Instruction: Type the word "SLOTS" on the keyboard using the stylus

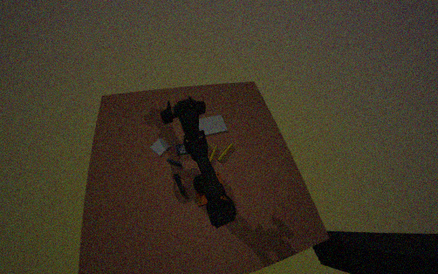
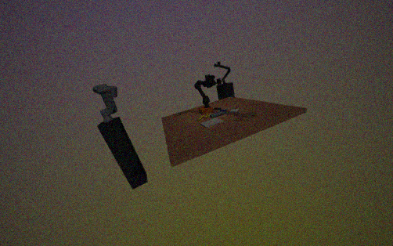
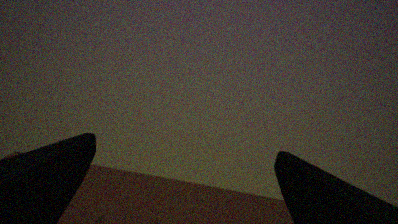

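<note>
My gripper tip is now 60 mm past the O key and 370 mm above it. From my gripper tip the other things lie so: L key (60 mm behind, 20 mm to the right, 370 mm below); small white pad (10 mm behind, 160 mm to the left, 380 mm below); blue stylus (160 mm behind, 80 mm to the left, 370 mm below).
</note>
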